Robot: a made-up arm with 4 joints.
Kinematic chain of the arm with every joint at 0, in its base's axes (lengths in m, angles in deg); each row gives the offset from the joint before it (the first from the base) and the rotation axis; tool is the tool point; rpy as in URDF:
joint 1: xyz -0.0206 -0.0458 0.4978 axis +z
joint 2: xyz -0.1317 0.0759 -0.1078 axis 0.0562 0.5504 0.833
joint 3: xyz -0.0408 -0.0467 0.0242 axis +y
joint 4: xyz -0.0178 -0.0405 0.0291 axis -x
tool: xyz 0.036 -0.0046 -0.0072 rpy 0 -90 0
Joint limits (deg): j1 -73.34..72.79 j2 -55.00..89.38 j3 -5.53..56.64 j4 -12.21..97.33
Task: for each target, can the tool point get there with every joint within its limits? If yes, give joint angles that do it. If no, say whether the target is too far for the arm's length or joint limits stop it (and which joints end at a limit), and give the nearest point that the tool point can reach.
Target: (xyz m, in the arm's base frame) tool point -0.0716 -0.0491 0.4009
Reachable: yes | joints 19.31 61.78 27.39 38.97
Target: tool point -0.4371 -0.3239 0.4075
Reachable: no: too far | nearest point -0.2215 -0.1799 0.4162 | short by 0.259 m
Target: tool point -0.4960 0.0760 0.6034
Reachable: no: too far | nearest point -0.2546 0.0142 0.4162 | short by 0.312 m
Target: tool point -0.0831 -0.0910 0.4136
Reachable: yes | joints 31.49 36.58 43.43 87.97
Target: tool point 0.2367 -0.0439 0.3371
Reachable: no: joint limits stop it (at a limit: joint 1, joint 2, joint 4) | nearest point 0.0264 -0.0001 0.3765 | short by 0.218 m
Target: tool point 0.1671 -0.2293 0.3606
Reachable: no: joint limits stop it (at a limit: joint 1, joint 3) | nearest point -0.0385 -0.1709 0.4132 | short by 0.220 m
